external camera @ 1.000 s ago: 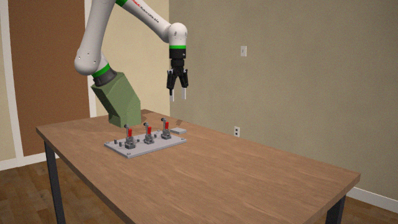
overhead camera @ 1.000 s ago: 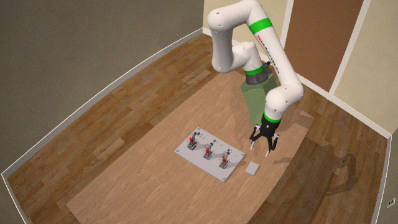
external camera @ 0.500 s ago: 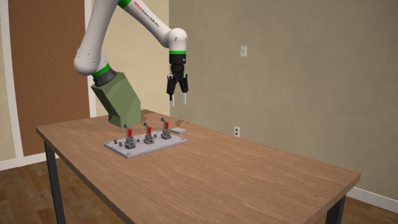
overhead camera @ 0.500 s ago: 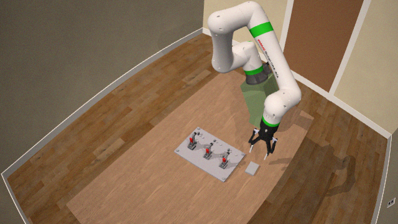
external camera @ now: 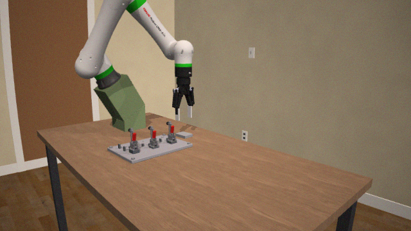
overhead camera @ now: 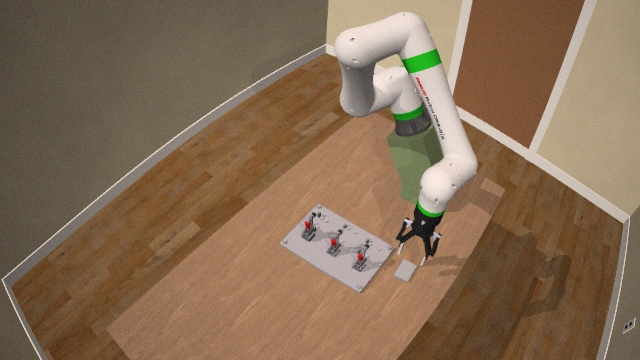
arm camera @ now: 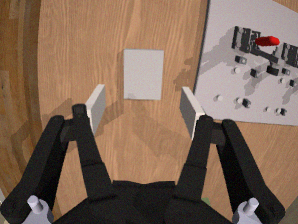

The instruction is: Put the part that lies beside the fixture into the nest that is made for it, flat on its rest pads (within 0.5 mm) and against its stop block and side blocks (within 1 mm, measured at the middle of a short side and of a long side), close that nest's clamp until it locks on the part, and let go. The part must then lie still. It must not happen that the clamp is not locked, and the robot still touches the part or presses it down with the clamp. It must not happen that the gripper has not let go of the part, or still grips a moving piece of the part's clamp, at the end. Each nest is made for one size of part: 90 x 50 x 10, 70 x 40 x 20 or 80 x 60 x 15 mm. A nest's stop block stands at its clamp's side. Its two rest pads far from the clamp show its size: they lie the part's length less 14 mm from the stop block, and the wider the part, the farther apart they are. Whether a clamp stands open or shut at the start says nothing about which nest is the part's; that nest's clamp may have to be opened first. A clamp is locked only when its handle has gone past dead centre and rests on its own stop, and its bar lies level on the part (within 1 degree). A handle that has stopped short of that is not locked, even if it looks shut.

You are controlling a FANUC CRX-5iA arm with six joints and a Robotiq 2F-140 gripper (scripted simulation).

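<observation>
Right now my hand is 120 mm above the light grey part. The rest, counted from my hand: grey fixture plate (90 mm ahead, 250 mm to the right, 120 mm below); toggle clamp (100 mm ahead, 140 mm to the right, 60 mm below).
</observation>
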